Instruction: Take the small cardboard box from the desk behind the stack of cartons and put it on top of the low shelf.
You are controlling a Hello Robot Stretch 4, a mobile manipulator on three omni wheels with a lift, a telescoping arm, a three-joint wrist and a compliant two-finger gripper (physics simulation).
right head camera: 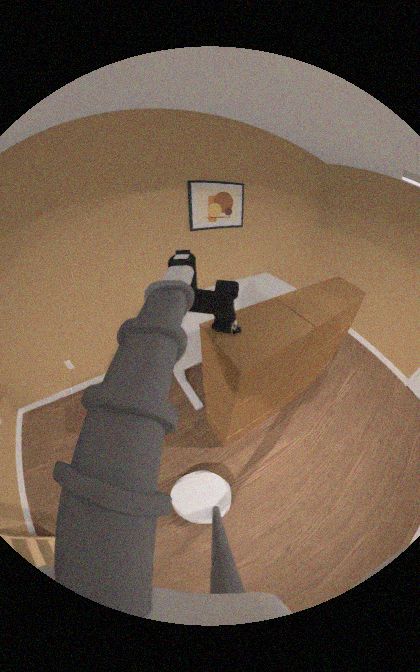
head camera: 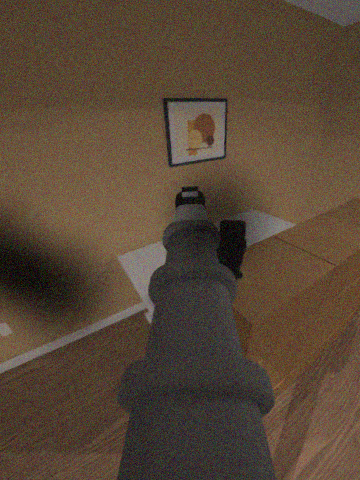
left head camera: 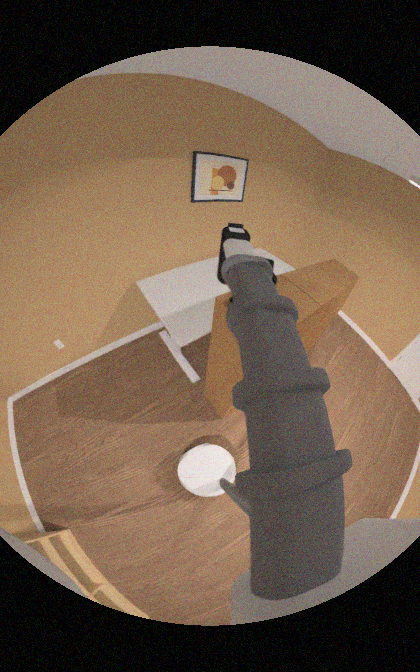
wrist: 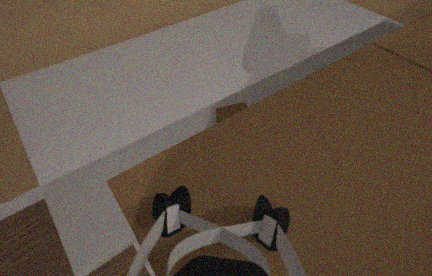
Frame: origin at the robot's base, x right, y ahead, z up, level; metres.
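Seen in the pictures: gripper, between the fingertips: (wrist: 218,206).
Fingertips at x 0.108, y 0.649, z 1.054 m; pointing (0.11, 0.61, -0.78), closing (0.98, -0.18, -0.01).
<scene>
A point is followed by its place in that frame.
The white desk (head camera: 140,267) {z 0.692, x -0.375, y 1.176 m} (left head camera: 180,285) (right head camera: 257,287) (wrist: 125,90) {z 0.692, x -0.161, y 1.262 m} stands against the wall behind the stack of cartons (head camera: 300,285) {z 1.052, x 0.350, y 0.585 m} (left head camera: 320,282) (right head camera: 280,345) (wrist: 310,150) {z 1.052, x 0.213, y 0.710 m}. In the wrist view a small dark brown patch, which looks like the small cardboard box (wrist: 231,113) {z 0.742, x 0.179, y 1.085 m}, shows at the desk's near side; the carton's edge hides its lower part. My gripper (right head camera: 234,328) (wrist: 218,206) {z 1.054, x 0.108, y 0.649 m} is open, with nothing between its fingers, above the near left end of the cartons. The small box cannot be made out in the head views. The low shelf cannot be made out clearly.
A light wooden slatted piece (left head camera: 82,565) (right head camera: 34,550), possibly part of a shelf, shows at the lower left. A white round object (left head camera: 206,470) (right head camera: 200,496) stands on the floor before the cartons. A framed picture (head camera: 197,132) {z 1.492, x 0.064, y 1.784 m} (left head camera: 220,177) (right head camera: 216,205) hangs on the wall.
</scene>
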